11 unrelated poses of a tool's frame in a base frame.
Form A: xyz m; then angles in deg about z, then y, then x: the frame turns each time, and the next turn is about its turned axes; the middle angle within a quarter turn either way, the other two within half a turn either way.
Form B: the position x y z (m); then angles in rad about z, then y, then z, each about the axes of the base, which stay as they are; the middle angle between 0 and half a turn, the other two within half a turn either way. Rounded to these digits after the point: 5 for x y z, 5 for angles.
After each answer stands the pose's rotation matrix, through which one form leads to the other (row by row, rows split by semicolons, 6 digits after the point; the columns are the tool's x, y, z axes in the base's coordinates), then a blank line. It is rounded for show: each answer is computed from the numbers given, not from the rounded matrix.
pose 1, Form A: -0.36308 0.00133 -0.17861 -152.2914 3.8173 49.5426
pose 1, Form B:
-0.36308 0.00133 -0.17861 1.48333 0.86657 2.11112
-0.883360 0.256867 -0.392040; -0.463943 -0.598025 0.653546; -0.066575 0.759201 0.647443

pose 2, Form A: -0.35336 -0.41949 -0.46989 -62.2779 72.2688 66.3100
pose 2, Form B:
-0.35336 -0.41949 -0.46989 0.28484 1.44812 -2.26189
0.141672 0.761416 -0.632593; -0.269594 -0.585207 -0.764756; -0.952496 0.278888 0.122365

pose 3, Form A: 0.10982 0.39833 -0.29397 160.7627 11.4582 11.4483
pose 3, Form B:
0.10982 0.39833 -0.29397 0.77491 0.28175 2.01082
-0.925345 -0.360154 -0.118432; 0.322915 -0.912386 0.251551; -0.198653 0.194528 0.960571

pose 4, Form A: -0.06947 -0.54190 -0.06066 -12.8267 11.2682 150.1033
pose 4, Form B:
-0.06947 -0.54190 -0.06066 1.19052 2.58719 -2.12228
0.956250 -0.097495 -0.275826; -0.217723 -0.866914 -0.448393; -0.195402 0.488830 -0.850214

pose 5, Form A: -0.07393 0.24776 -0.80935 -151.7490 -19.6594 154.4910
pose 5, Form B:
-0.07393 0.24776 -0.80935 2.26330 2.58661 2.67798
-0.829535 -0.299568 -0.471307; -0.445744 0.863591 0.235635; 0.336428 0.405550 -0.849909

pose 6, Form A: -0.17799 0.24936 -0.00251 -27.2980 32.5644 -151.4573
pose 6, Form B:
-0.17799 0.24936 -0.00251 -0.64232 2.40440 1.87451
0.748929 -0.631419 -0.201038; -0.386518 -0.662682 0.641449; -0.538247 -0.402695 -0.740356

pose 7, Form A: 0.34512 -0.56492 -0.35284 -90.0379 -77.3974 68.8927
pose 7, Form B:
0.34512 -0.56492 -0.35284 2.93597 1.49214 2.78066
-0.000144 0.360718 -0.932675; -0.218187 0.910193 0.352056; 0.975907 0.203549 0.078573

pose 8, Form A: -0.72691 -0.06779 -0.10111 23.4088 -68.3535 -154.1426
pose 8, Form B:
-0.72691 -0.06779 -0.10111 -2.97020 1.90916 0.88920
0.338518 0.729524 0.594307; 0.146552 -0.664765 0.732537; 0.929477 -0.160880 -0.331948

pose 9, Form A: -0.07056 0.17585 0.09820 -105.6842 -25.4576 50.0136
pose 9, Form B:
-0.07056 0.17585 0.09820 2.12676 0.95181 2.52185
-0.244086 0.707713 -0.662997; -0.869285 0.143363 0.473065; 0.429843 0.691802 0.580211

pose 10, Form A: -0.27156 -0.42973 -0.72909 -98.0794 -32.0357 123.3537
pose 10, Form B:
-0.27156 -0.42973 -0.72909 2.21374 2.05565 -2.94669
-0.119143 -0.482076 -0.867991; -0.839304 0.515954 -0.171352; 0.530448 0.708092 -0.466080

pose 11, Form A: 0.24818 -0.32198 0.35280 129.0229 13.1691 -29.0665
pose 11, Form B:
0.24818 -0.32198 0.35280 -1.12197 0.55278 -2.84951
-0.613073 -0.609360 -0.502814; 0.756464 -0.636322 -0.151185; -0.227826 -0.473048 0.851070

